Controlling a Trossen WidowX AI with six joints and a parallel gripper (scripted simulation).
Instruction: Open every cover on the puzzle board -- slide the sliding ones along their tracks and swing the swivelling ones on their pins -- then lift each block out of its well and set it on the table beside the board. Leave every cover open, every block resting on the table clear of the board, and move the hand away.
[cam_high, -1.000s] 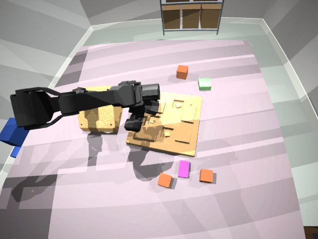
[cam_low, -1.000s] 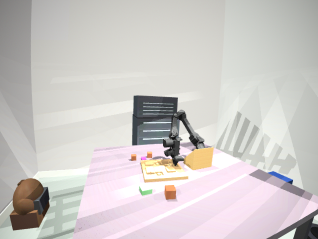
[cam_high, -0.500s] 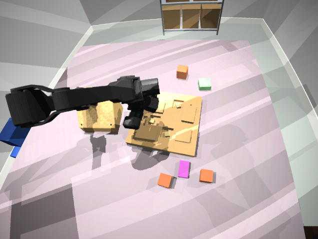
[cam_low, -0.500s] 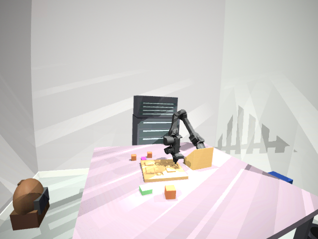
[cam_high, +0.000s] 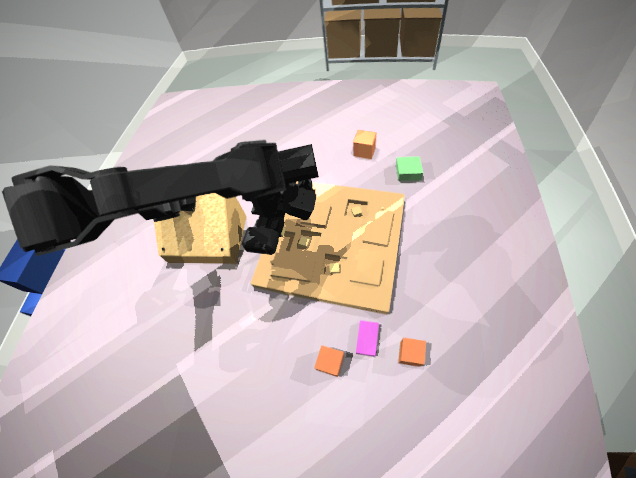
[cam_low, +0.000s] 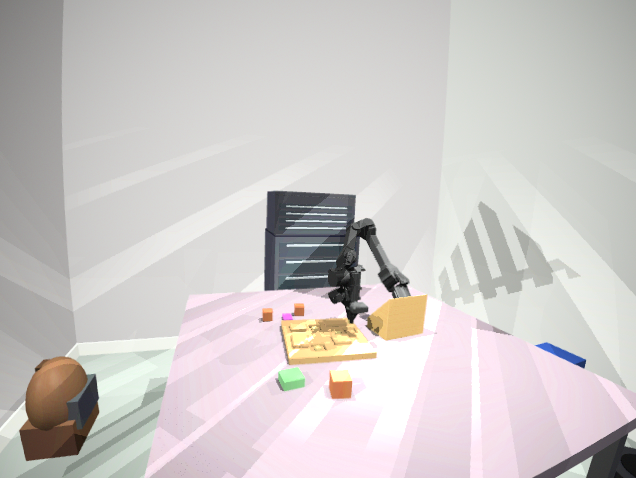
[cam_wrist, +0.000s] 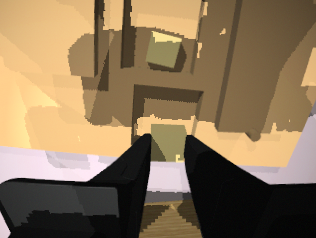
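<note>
The wooden puzzle board lies 110 mm ahead of my gripper tip and 40 mm below it. The rest, counted from my gripper tip: orange block: 310 mm to the left, 170 mm ahead, 30 mm below; green block: 290 mm ahead, 240 mm to the left, 40 mm below.
</note>
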